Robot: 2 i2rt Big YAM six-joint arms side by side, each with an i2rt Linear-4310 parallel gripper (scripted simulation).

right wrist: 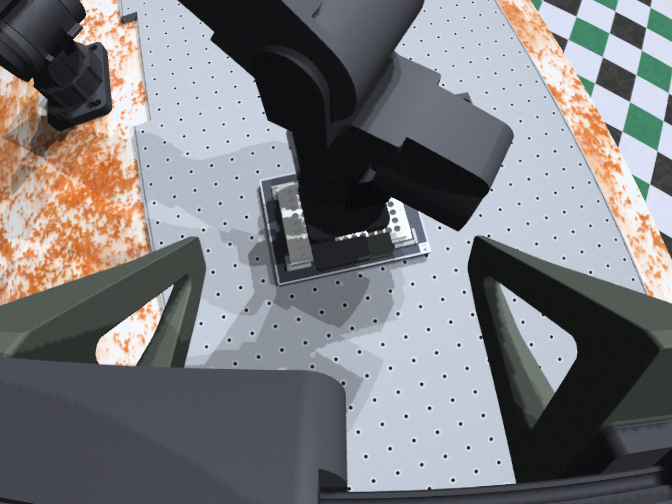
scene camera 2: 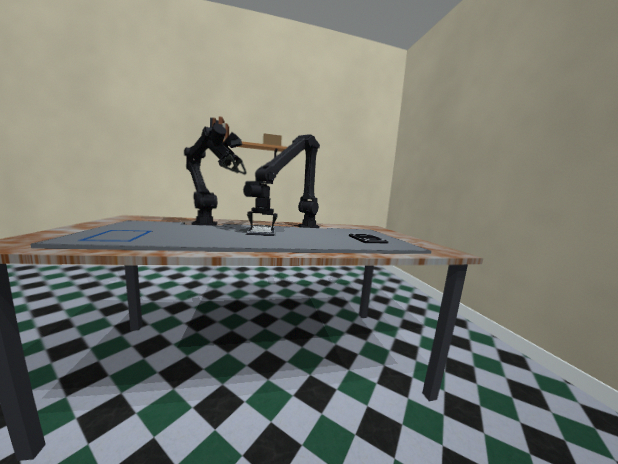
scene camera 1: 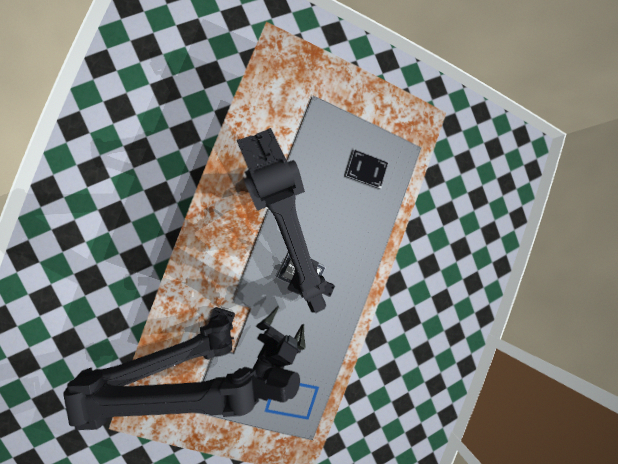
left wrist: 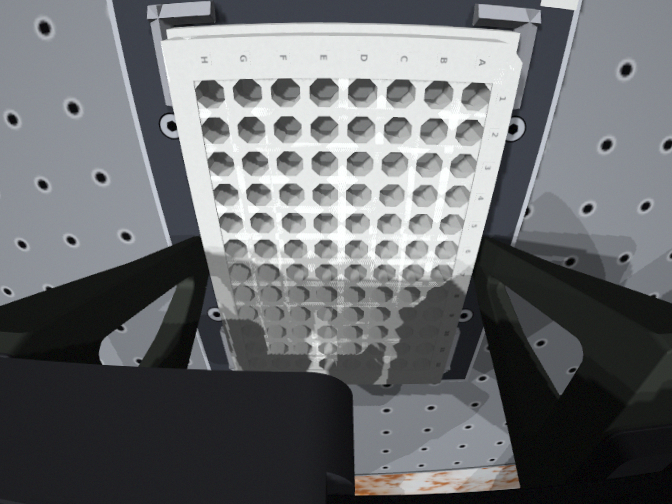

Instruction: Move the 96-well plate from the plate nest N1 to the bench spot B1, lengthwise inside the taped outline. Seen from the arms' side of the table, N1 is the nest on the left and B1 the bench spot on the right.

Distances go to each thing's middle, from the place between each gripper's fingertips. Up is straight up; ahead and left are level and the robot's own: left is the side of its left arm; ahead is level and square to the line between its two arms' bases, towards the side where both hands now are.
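White 96-well plate (left wrist: 366,312), 10 mm ahead of my left hand. Black nest (scene camera 1: 369,163), from my left hand: 490 mm to the left, 160 mm ahead, 20 mm below.
White 96-well plate: my right hand 10 cm to the right of it, 5 cm short of it, 26 cm above it. Black nest, from my right hand: 20 cm ahead, 59 cm to the left, 27 cm below.
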